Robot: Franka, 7 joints.
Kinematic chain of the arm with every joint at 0, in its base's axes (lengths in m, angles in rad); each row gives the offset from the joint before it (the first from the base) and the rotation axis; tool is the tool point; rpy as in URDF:
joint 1: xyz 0 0 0.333 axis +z
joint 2: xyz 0 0 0 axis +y
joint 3: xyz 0 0 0.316 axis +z
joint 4: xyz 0.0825 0 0 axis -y
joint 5: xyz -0.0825 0 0.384 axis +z
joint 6: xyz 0 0 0 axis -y
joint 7: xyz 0.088 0 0 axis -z
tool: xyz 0 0 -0.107 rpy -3.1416 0 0
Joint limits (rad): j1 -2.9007..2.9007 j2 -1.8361..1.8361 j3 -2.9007..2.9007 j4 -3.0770..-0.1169 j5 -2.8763..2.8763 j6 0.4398..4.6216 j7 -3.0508..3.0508
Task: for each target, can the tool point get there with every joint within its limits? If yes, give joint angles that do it. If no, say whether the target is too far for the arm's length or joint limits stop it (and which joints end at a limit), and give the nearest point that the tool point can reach.
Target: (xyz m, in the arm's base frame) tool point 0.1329 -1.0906 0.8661
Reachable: no: too far | nearest point 0.0934 -0.7662 0.7075 | short by 0.363 m
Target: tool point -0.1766 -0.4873 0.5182
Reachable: yes | joints -1.5686 -0.1001 -0.3935 -1.9355 0.3072 1.6982 0.8885
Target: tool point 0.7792 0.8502 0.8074
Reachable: no: too far | nearest point 0.5361 0.5849 0.6594 | short by 0.389 m
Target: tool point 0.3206 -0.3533 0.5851
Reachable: yes | joints 0.3867 1.3142 -1.7612 -2.2096 -2.1734 0.8072 -2.4000
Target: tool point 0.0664 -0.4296 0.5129
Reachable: yes | joints -2.0564 -0.5420 0.4366 -2.5089 -1.2440 3.0098 2.5135
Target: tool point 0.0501 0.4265 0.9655
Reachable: yes | joints -0.4947 0.0895 1.8339 -0.9587 -1.9676 3.3921 -0.0469
